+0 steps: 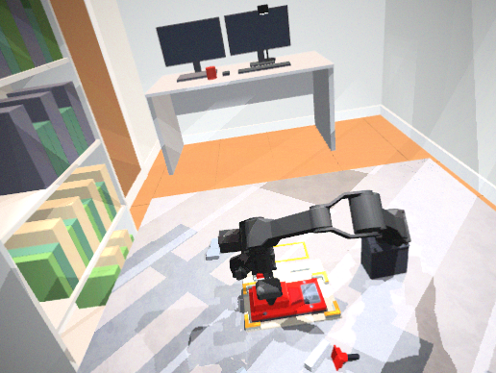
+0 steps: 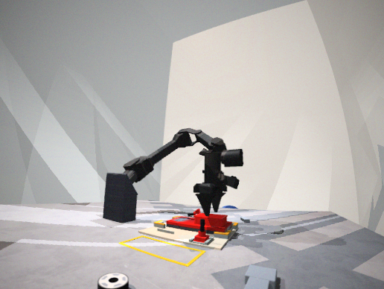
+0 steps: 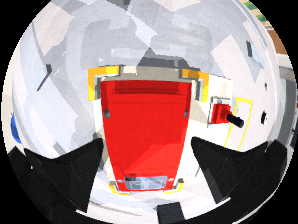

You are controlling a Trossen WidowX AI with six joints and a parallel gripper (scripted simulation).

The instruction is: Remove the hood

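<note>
My gripper tip is now 10 mm above the red hood.
</note>
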